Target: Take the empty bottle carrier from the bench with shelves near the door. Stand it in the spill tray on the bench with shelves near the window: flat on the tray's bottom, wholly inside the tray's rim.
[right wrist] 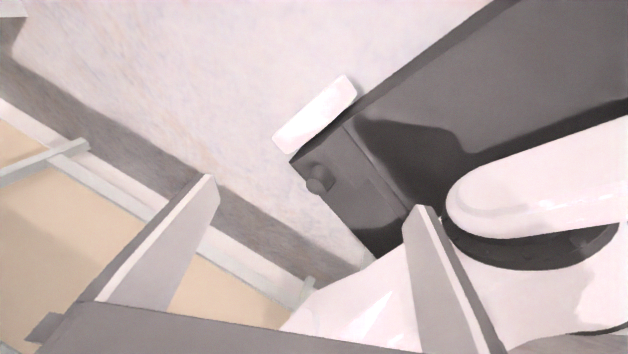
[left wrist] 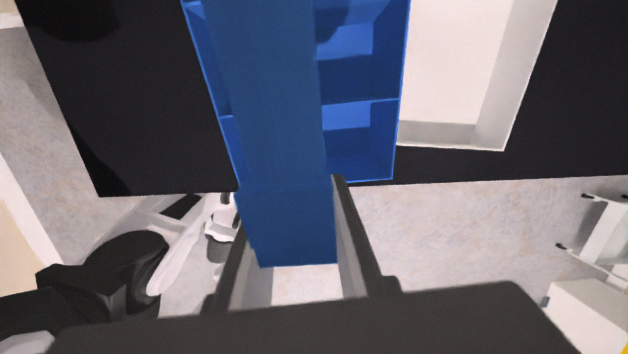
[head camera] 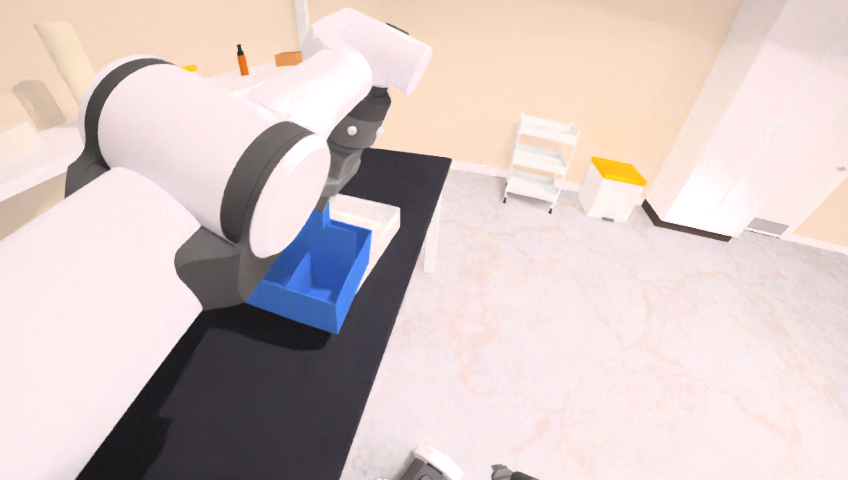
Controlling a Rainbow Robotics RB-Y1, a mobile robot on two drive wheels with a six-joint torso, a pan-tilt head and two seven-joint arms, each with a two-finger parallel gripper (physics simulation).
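Places are measured from the robot's base along level axes (x ahead, y left, z up), in millimetres.
Pixels of known places: left gripper, fingertip midpoint: [left wrist: 301,189] [head camera: 322,204]; right gripper, fingertip midpoint: [right wrist: 311,201].
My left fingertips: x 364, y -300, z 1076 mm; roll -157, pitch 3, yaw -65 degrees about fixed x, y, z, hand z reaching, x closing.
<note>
Ahead of a thing's pixels: the offset from my left fingertips to its middle. "pt": to the spot under its first point. Level surfaces: height alone.
The blue bottle carrier @(dy +40, dx +90, dz -81 mm) [head camera: 303,309] [left wrist: 280,100] is empty in the compartments that show. My left gripper [head camera: 325,203] [left wrist: 301,189] is shut on its handle and holds it upright above the black bench top, where it casts a shadow. The white spill tray @(dy -101, dx +201, dz -275 mm) [head camera: 389,224] [left wrist: 450,60] lies on the bench beyond the carrier in the head view and to its right in the left wrist view. The carrier hides part of the tray. My arm hides part of the carrier in the head view. My right gripper [right wrist: 311,201] is open and empty, away from the bench, beside my base.
The black bench top @(dz -313 mm) [head camera: 285,386] [left wrist: 140,110] ends at the right over the floor. A white trolley [head camera: 538,157], a white bin [head camera: 612,196] with a yellow lid and a tall cabinet [head camera: 714,148] stand farther off. An orange bottle @(pt dy -182, dx +620, dz +183 mm) [head camera: 242,62] and orange box @(pt dy -367, dx +656, dz +169 mm) [head camera: 288,58] are at the back left.
</note>
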